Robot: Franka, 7 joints.
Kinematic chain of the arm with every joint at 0, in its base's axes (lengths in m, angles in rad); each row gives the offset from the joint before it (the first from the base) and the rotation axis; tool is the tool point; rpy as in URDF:
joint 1: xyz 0 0 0.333 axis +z
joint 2: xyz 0 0 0 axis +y
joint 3: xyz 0 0 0.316 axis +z
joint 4: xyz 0.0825 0 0 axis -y
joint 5: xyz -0.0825 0 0.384 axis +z
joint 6: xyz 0 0 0 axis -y
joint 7: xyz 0.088 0 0 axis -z
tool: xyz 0 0 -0.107 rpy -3.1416 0 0
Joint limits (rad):
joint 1: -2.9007..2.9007
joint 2: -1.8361..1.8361
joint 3: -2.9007..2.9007
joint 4: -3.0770..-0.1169
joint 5: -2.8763..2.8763
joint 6: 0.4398..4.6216
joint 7: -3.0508..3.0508
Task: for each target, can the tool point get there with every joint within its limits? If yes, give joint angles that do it. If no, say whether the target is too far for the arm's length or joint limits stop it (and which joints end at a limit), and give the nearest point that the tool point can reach.
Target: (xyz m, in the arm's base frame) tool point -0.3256 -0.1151 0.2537
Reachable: yes | joints 2.0887 -0.1623 1.7489 -2.7216 -1.3428 1.5368 -0.7103
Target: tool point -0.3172 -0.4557 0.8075
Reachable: yes | joints 2.3972 -0.4780 1.2924 -1.3300 0.0900 1.9799 1.5779
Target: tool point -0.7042 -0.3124 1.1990
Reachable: no: too far | nearest point -0.5212 -0.2312 0.9740 | short by 0.301 m
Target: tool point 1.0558 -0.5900 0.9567
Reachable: no: too far | nearest point 0.6656 -0.3720 0.7262 | short by 0.503 m
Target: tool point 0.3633 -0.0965 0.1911
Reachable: yes | joints 1.2420 -1.5416 -1.6201 -2.6279 1.5065 3.5410 0.3744
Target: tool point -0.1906 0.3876 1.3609
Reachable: no: too far | nearest point -0.1467 0.2982 1.1239 | short by 0.257 m
